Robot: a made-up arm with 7 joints.
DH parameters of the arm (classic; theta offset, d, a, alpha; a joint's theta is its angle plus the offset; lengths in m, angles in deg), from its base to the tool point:
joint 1: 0 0.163 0 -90
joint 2: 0 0 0 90
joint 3: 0 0.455 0.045 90
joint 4: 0 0 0.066 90
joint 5: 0 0.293 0 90
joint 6: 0 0 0.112 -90
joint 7: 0 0.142 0 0
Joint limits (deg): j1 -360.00..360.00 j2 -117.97..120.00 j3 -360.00..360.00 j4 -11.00..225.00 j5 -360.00..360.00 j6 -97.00..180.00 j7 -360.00..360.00
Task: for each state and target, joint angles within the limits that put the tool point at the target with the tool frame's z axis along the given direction. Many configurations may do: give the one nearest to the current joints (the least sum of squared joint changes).
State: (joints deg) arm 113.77 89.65 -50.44 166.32 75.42 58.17 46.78
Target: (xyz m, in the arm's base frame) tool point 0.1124 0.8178 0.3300 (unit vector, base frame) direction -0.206 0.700 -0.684
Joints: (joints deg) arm 106.06 56.14 -56.60 116.45 87.47 54.75 46.78
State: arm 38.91 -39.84 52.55 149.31 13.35 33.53 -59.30
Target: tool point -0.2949 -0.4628 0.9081 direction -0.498 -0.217 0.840
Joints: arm 55.18 -37.58 57.79 166.77 17.03 5.60 -59.30
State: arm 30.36 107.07 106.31 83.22 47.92 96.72 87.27
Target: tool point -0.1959 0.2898 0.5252 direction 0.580 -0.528 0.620
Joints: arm 73.65 79.28 118.36 61.94 70.00 99.27 87.27
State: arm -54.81 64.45 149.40 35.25 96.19 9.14 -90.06
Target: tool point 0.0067 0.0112 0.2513 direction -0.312 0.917 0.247
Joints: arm -104.65 95.40 183.70 -2.47 114.65 35.04 -90.06
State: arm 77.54 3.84 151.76 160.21 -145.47 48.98 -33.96
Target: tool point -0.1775 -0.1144 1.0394 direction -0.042 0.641 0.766
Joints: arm 76.39 5.42 157.94 127.97 -157.34 80.30 -33.96
